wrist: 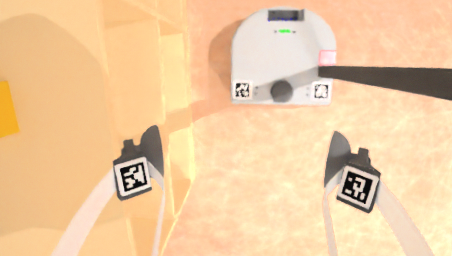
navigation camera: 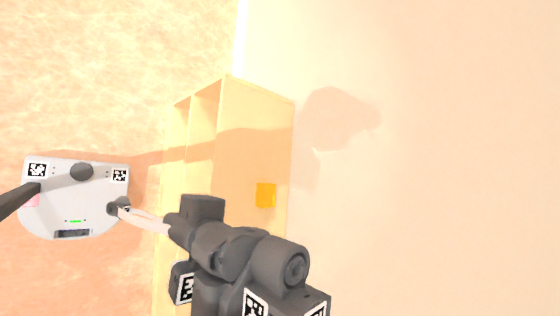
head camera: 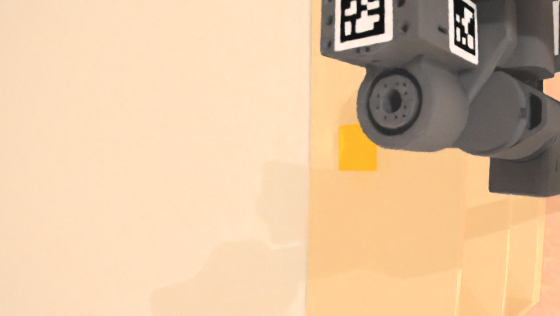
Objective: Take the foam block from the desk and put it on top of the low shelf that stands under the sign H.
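Where they show: gripper, between the fingertips: [navigation camera: 156, 205]; robot's base, origin of its link: [navigation camera: 82, 170].
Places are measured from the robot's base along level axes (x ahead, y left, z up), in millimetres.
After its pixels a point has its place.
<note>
The yellow foam block [head camera: 357, 152] {x -9, y -537, z 655 mm} [navigation camera: 265, 195] {x -17, y -532, z 655 mm} [wrist: 7, 110] rests on the top board of the low wooden shelf [head camera: 390, 220] {x 120, y -484, z 610 mm} [navigation camera: 250, 160] {x 109, y -481, z 610 mm} [wrist: 55, 160], nearer its wall side. Part of the block is cut off at the left edge in the wrist view. My gripper [navigation camera: 119, 206] [wrist: 243, 147] {x -22, y -126, z 789 mm} is open and empty, apart from the block. It points down on the room side of the shelf; in the wrist view one finger shows over the shelf's front part and the other over the floor. The fingers do not show in the head view. The sign H and the desk do not show.
My wheeled base [navigation camera: 75, 200] {x -109, y 8, z 160 mm} [wrist: 282, 60] stands on the floor [navigation camera: 100, 60] {x 522, y 8, z 0 mm} [wrist: 260, 215] in front of the shelf's open side. The pale wall [head camera: 150, 100] {x -90, y -757, z 983 mm} [navigation camera: 425, 150] {x 174, y -745, z 1128 mm} runs along the shelf's back. My dark wrist [head camera: 420, 110] {x -17, y -136, z 1123 mm} [navigation camera: 235, 250] {x -12, y -116, z 1082 mm} hangs over part of the shelf in the head view.
</note>
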